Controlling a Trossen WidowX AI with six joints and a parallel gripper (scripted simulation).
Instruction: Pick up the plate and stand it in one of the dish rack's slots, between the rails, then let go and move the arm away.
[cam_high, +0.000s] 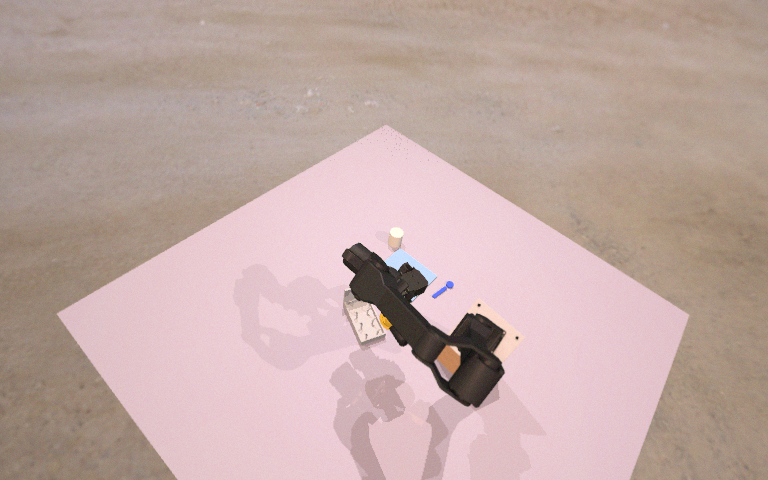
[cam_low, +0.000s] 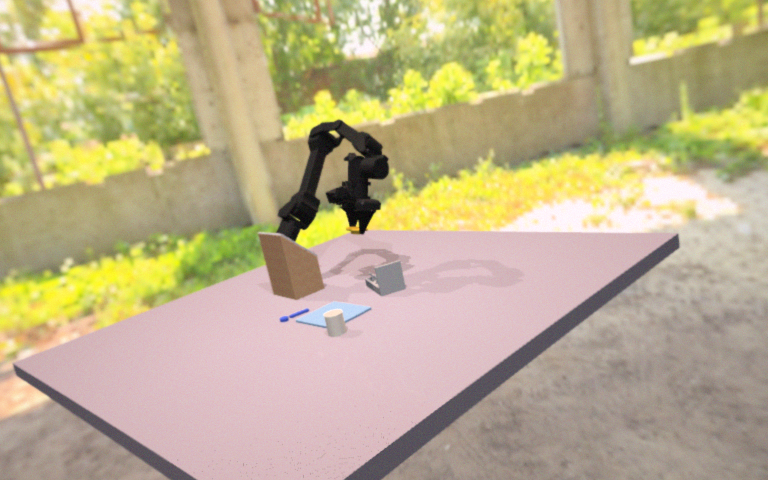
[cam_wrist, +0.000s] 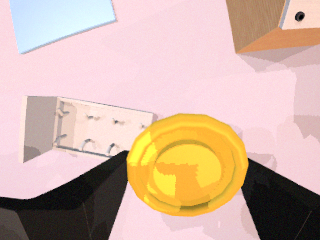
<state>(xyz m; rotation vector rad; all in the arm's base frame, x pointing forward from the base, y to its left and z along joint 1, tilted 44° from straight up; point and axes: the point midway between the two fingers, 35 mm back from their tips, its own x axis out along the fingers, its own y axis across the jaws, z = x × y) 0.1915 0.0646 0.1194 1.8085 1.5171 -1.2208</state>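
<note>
Right now my gripper tip is 9 cm short of the grey dish rack, 2 cm to the left of it and 13 cm above it. From my gripper tip the other things lie so: yellow-orange plate 1 cm above; blue spoon 1 cm behind, 27 cm to the right, 15 cm below; light blue mat 11 cm ahead, 22 cm to the right, 15 cm below.
</note>
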